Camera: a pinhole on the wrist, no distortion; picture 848 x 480 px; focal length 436.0 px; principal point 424.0 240.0 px. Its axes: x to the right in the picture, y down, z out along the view. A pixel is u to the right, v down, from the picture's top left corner.
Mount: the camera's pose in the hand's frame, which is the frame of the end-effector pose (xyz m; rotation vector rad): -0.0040 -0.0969 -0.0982 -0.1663 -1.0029 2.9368
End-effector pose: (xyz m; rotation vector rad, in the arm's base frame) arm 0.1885 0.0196 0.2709 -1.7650 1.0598 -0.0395
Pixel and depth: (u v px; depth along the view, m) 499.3 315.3 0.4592
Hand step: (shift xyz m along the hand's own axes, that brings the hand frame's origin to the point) -0.1340 -0.4335 0.2071
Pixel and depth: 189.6 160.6 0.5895
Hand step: 0.2446 -0.3914 0.4594
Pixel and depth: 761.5 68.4 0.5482
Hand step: -0.4876 -0.2312 0.4264
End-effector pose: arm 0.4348 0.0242 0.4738 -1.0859 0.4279 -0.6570
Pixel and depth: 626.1 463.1 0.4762
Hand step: -0.2761 -0.5645 0.1072
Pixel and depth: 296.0 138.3 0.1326
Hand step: 0.0198 -0.1556 0.0285
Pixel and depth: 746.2 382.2 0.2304
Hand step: -0.1988 -0.2851 0.0216
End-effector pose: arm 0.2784 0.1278 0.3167 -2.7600 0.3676 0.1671
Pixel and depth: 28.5 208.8 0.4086
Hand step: 0.3185 -0.3468 0.2743
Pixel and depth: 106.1 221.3 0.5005
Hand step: 0.3025 -0.4084 0.3413
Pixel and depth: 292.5 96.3 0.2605
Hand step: 0.0447 -0.1926 0.1662
